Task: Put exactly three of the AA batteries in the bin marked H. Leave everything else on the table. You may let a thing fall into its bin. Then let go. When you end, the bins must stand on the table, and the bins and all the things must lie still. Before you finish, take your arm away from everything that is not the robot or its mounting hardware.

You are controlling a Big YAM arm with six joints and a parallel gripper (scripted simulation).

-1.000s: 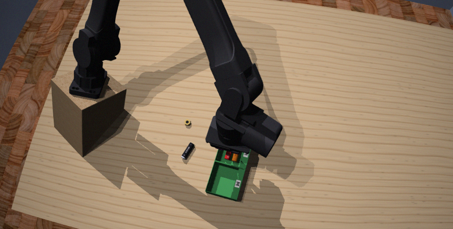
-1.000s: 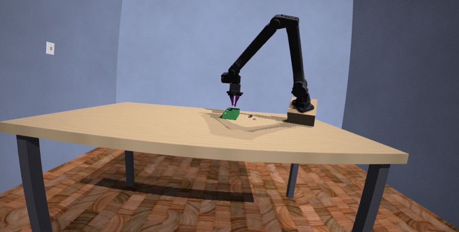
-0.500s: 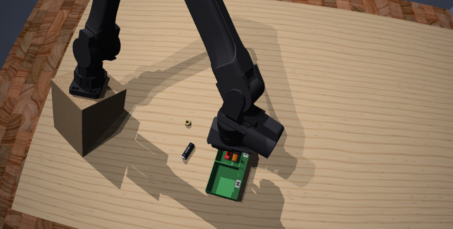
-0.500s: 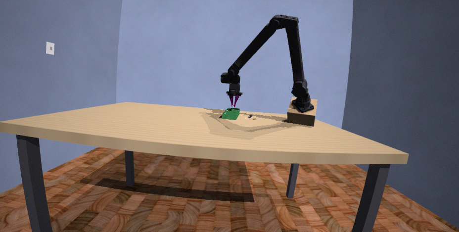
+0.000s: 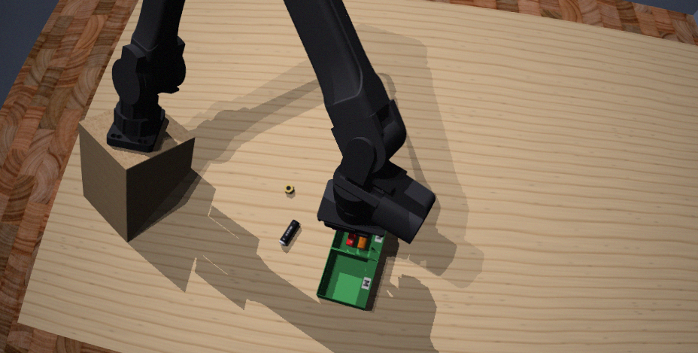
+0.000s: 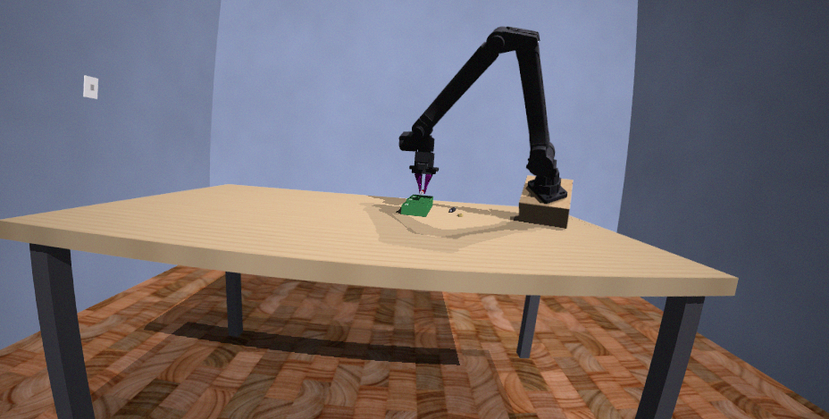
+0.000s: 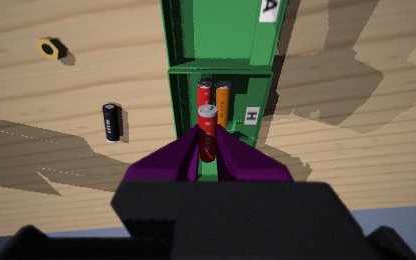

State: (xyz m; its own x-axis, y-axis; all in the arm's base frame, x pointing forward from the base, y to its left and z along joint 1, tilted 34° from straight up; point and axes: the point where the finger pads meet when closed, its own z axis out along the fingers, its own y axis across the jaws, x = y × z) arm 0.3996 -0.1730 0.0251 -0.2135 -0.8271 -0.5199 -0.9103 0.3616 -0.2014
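The green bin is 10 mm ahead of my hand and 50 mm below it. From my hand the other things lie so: black AA battery 120 mm behind, 60 mm below; then orange AA battery 20 mm ahead, 50 mm below; then yellow nut 130 mm behind, 80 mm to the left, 60 mm below.
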